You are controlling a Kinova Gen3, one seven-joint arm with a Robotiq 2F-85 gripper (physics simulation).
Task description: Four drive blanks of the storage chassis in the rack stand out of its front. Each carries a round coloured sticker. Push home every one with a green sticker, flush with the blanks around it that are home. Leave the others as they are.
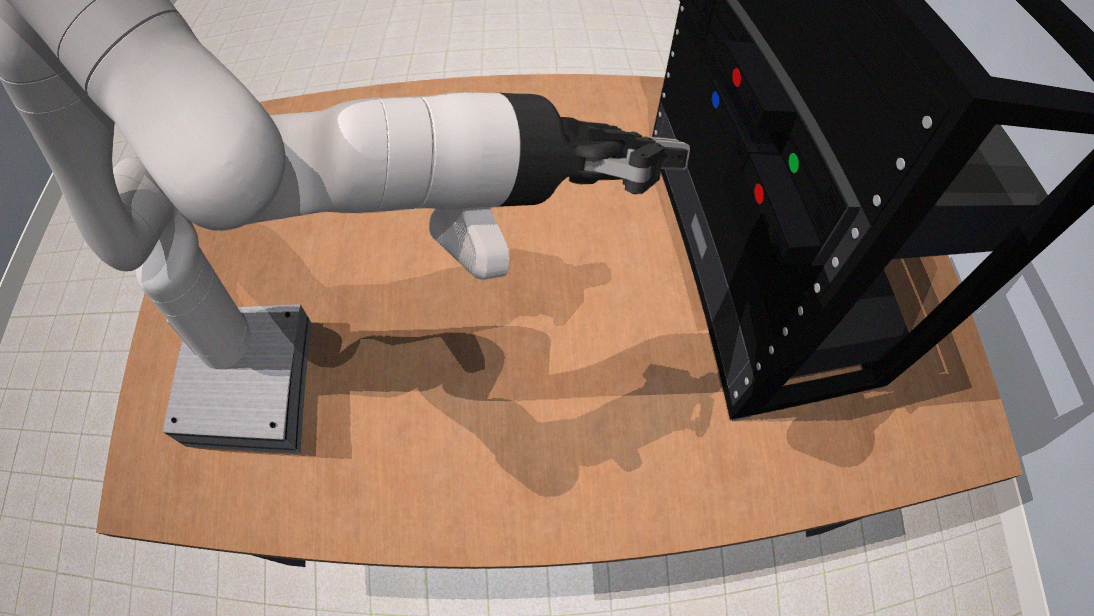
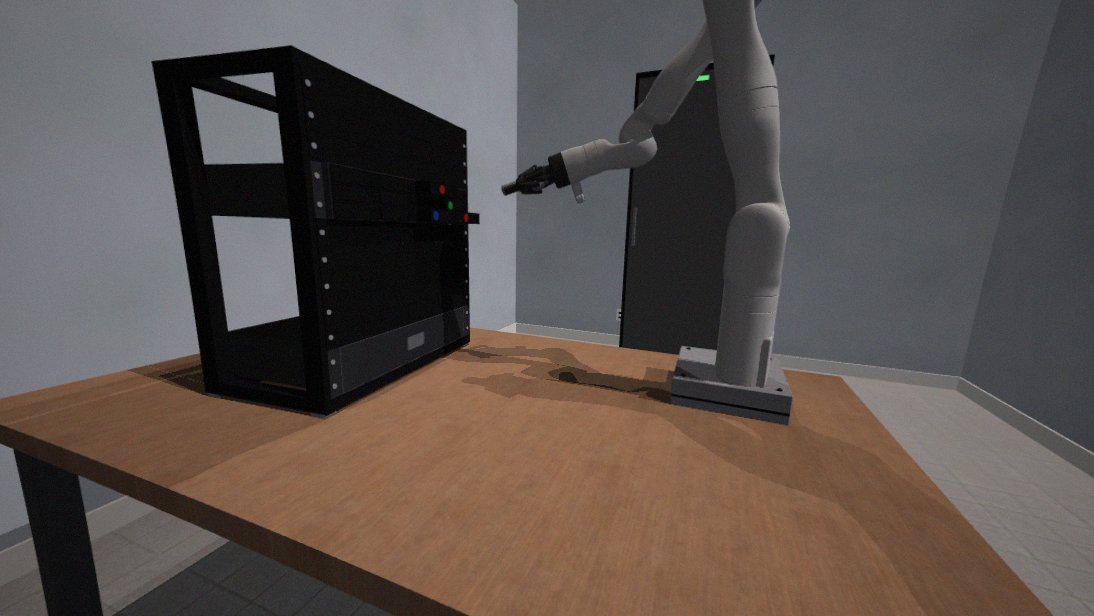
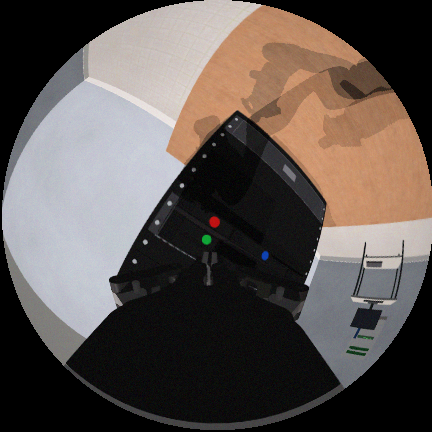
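The storage chassis (image 1: pixel 838 231) (image 2: pixel 348 191) sits in the black rack (image 1: pixel 987 88) (image 2: pixel 294 153). The green-stickered blank (image 1: pixel 793 162) (image 2: pixel 450 205) (image 3: pixel 206 239) looks level with the dark face around it, though dark edges make this hard to judge. The lower red-stickered blank (image 1: pixel 759 193) (image 2: pixel 465 218) (image 3: pixel 214 222) stands out beside it. Another red-stickered blank (image 1: pixel 736 77) (image 2: pixel 441 189) stands out above the blue-stickered blank (image 1: pixel 715 99) (image 2: pixel 435 215) (image 3: pixel 265 255), which also appears to stand out. My gripper (image 1: pixel 673 155) (image 2: pixel 509 188) (image 3: pixel 209 260) is shut and empty, apart from the chassis front.
The rack stands on the wooden table (image 1: pixel 612 497) (image 2: pixel 574 497) (image 3: pixel 380 175). A grey panel with a pale label (image 1: pixel 698 235) (image 2: pixel 415 341) (image 3: pixel 289 172) is low in the rack. The arm's base plate (image 1: pixel 229 405) (image 2: pixel 731 405) is at the opposite end of the table.
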